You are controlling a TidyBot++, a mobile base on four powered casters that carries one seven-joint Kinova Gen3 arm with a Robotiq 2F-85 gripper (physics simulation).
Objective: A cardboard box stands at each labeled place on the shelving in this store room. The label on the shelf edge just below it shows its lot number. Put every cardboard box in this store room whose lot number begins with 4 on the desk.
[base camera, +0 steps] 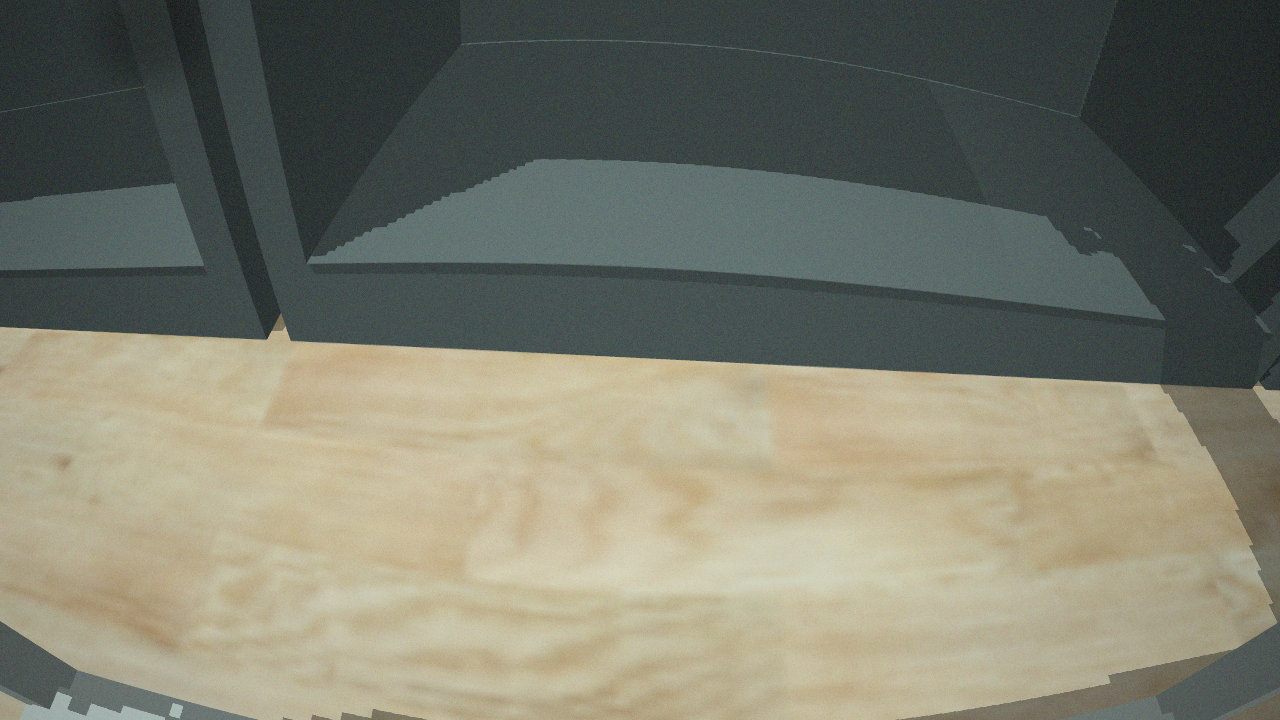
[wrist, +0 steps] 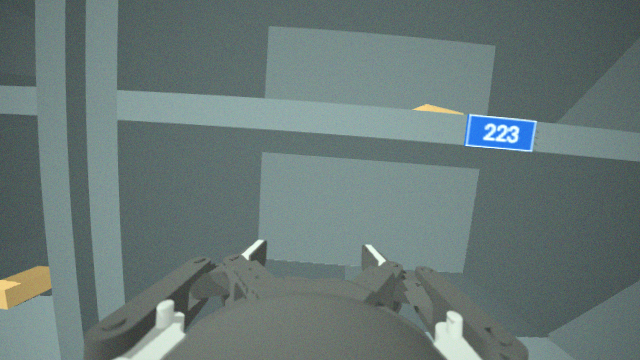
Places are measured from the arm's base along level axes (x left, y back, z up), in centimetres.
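Pixels of known places: gripper, between the fingertips: [wrist: 314, 253].
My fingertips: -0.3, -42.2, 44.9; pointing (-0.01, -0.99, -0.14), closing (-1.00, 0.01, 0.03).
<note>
Behind a point stands the place of what it marks, as x, y, z.
In the wrist view a blue label [wrist: 501, 133] {-19.4, -45.2, 57.7} reading 223 sits on a shelf edge [wrist: 300, 111] {2.2, -46.0, 58.3}, right of the middle. A small part of a cardboard box [wrist: 439, 109] {-20.4, -56.9, 64.1} shows just above that edge, left of the label. Another cardboard box [wrist: 27, 287] {70.8, -65.0, 16.9} shows in part at the lower left, on a lower shelf beyond the uprights; its label does not show. My gripper [wrist: 314, 253] {-0.3, -42.2, 44.9} is open and empty, in front of the shelving and below the 223 edge in the picture. The desk does not show in either view.
Grey uprights [wrist: 104, 200] {24.4, -46.6, 47.0} divide two bays at the left of the wrist view. In the base camera the bottom shelf [base camera: 698, 223] {-4.5, -51.0, -32.0} of the shelving runs across, close ahead, above the wooden floor [base camera: 626, 501] {-0.3, -34.3, -39.6}. An upright [base camera: 255, 179] {25.1, -46.6, -24.8} stands at the left, and a shadow lies at the right.
</note>
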